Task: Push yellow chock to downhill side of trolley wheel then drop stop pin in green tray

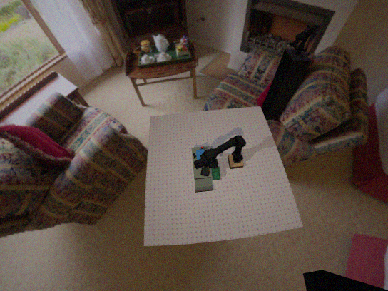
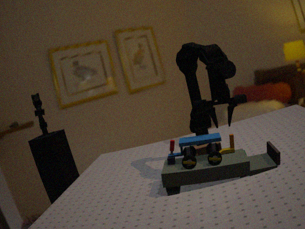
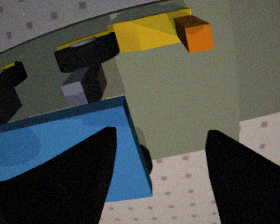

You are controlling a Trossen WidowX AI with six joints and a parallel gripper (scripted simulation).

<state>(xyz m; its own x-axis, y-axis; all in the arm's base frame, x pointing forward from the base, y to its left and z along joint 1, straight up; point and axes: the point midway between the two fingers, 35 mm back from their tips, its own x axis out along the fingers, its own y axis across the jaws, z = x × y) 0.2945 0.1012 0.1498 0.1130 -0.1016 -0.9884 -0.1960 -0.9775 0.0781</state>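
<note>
Now: the red-headed stop pin 20 mm ahead of my gripper tip, 190 mm to the right of it and 40 mm below it. Round my gripper tip: blue-topped trolley (30 mm ahead, 90 mm to the right, 50 mm below); dark end wall (20 mm ahead, 160 mm to the left, 130 mm below); yellow chock (30 mm behind, 80 mm below).
</note>
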